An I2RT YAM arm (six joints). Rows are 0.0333 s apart.
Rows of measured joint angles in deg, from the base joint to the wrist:
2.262 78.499 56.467 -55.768 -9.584 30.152
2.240 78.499 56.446 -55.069 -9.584 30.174
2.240 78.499 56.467 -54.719 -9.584 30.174
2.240 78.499 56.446 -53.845 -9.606 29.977
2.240 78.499 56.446 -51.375 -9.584 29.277
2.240 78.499 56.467 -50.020 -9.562 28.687
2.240 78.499 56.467 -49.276 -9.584 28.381
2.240 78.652 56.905 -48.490 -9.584 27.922
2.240 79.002 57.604 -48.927 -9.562 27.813
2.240 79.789 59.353 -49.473 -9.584 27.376
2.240 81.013 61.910 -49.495 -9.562 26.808
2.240 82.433 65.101 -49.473 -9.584 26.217
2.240 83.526 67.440 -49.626 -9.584 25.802
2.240 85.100 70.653 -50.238 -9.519 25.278
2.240 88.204 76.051 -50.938 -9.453 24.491
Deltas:
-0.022 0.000 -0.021 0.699 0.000 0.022
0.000 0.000 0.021 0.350 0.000 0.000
0.000 0.000 -0.021 0.874 -0.022 -0.197
0.000 0.000 0.000 2.470 0.022 -0.700
0.000 0.000 0.021 1.355 0.022 -0.590
0.000 0.000 0.000 0.744 -0.022 -0.306
0.000 0.153 0.438 0.786 0.000 -0.459
0.000 0.350 0.699 -0.437 0.022 -0.109
0.000 0.787 1.749 -0.546 -0.022 -0.437
0.000 1.224 2.557 -0.022 0.022 -0.568
0.000 1.420 3.191 0.022 -0.022 -0.591
0.000 1.093 2.339 -0.153 0.000 -0.415
0.000 1.574 3.213 -0.612 0.065 -0.524
0.000 3.104 5.398 -0.700 0.066 -0.787

